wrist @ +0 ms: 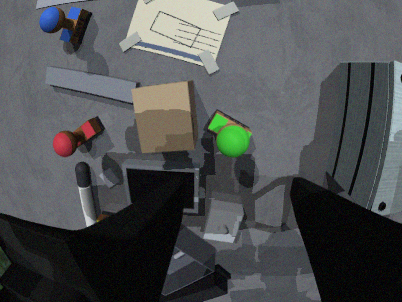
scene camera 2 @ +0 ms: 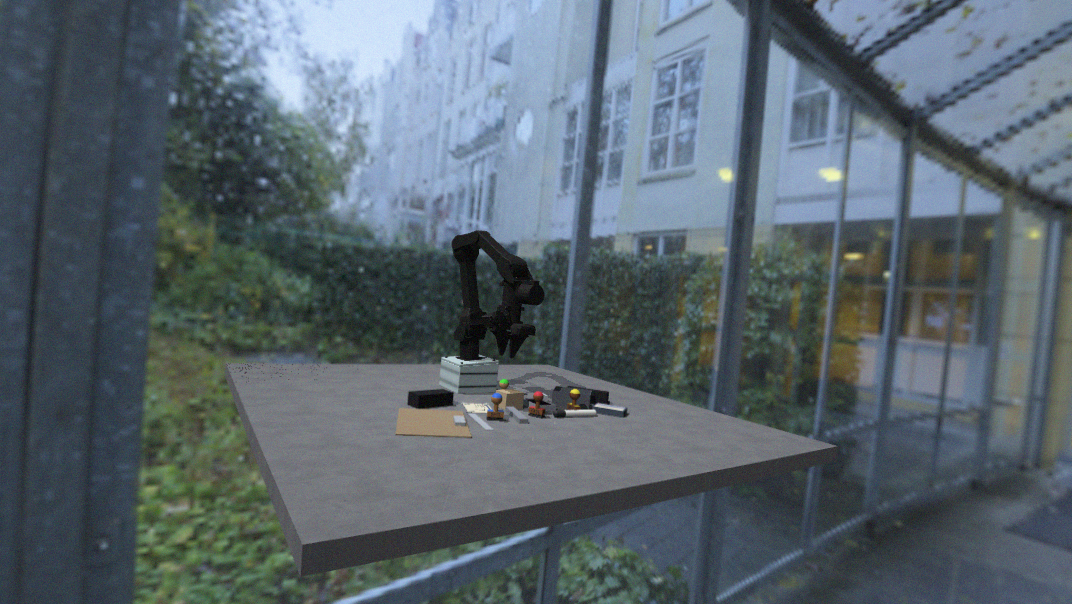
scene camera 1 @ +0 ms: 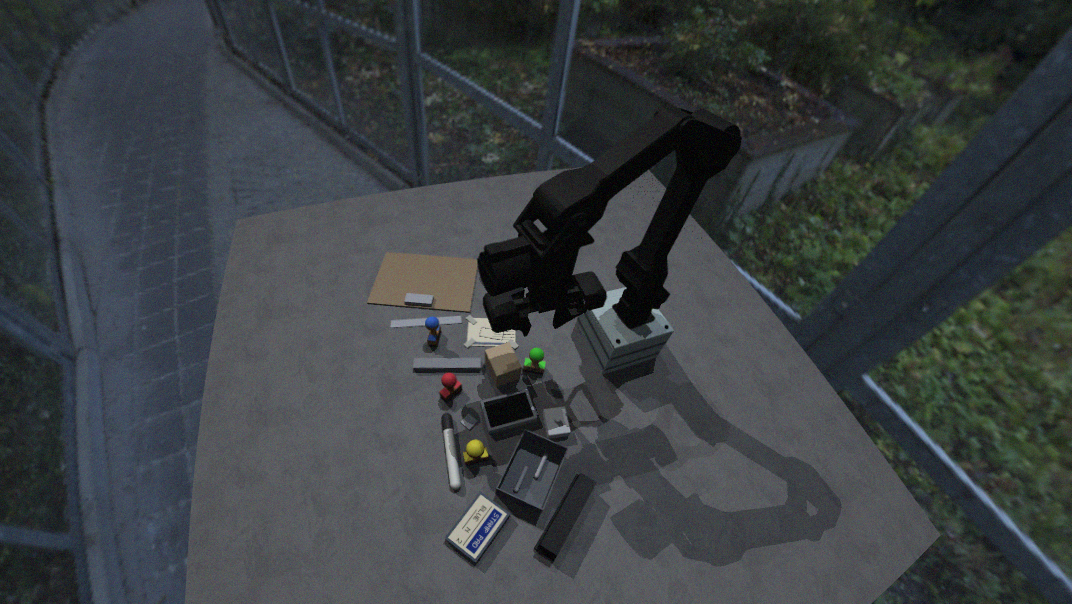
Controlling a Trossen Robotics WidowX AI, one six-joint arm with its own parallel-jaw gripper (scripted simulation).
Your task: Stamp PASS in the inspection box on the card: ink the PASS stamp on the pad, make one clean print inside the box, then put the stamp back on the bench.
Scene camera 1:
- gripper: 539,330
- black block: 553,537
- tan box: 501,361
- cardboard sheet: 407,280
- stamp-pad tin: 474,531
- ink pad: 500,413
